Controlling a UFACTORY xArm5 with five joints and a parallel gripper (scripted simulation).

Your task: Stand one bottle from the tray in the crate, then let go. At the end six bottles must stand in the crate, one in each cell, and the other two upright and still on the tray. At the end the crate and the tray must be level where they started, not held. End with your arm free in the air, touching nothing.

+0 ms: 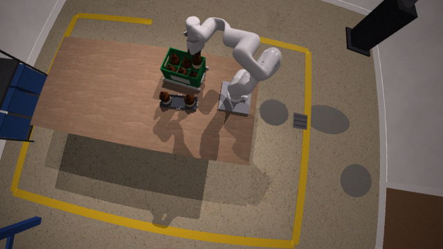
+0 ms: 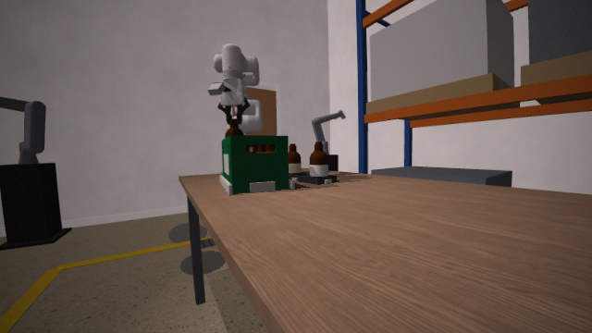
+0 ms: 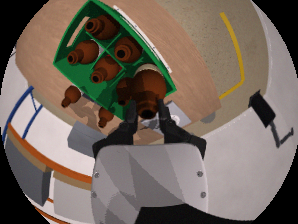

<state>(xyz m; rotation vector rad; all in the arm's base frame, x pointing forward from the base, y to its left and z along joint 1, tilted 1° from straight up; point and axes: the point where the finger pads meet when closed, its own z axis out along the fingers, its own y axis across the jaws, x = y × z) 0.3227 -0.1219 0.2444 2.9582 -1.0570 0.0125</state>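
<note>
Now: hand 80 mm above the bottle. The rest, counted from my hand: tray: 280 mm to the left, 250 mm below, 90 mm ahead; then green crate: 170 mm below, 90 mm ahead, 40 mm to the left.
</note>
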